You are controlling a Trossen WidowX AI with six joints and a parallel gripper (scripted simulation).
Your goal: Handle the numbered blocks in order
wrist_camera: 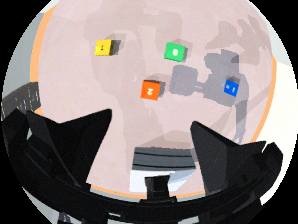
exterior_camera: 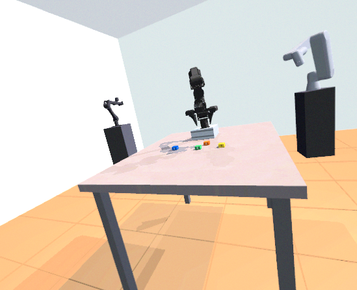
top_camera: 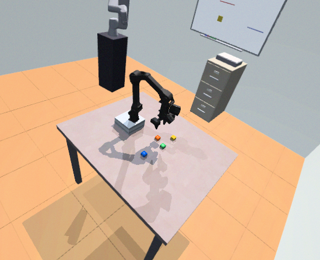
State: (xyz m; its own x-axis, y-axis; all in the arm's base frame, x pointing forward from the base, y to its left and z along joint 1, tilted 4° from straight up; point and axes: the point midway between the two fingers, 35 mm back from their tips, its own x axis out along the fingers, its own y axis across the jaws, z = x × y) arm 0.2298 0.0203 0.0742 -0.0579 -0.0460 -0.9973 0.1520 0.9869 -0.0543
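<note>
Right now the yellow block is 110 mm below my gripper tip, 90 mm to the left of it and 90 mm ahead of it. Also, from my gripper tip: blue block: 200 mm to the right, 110 mm below, 20 mm ahead; then orange block: 110 mm below; then green block: 110 mm below, 80 mm ahead, 40 mm to the right.
</note>
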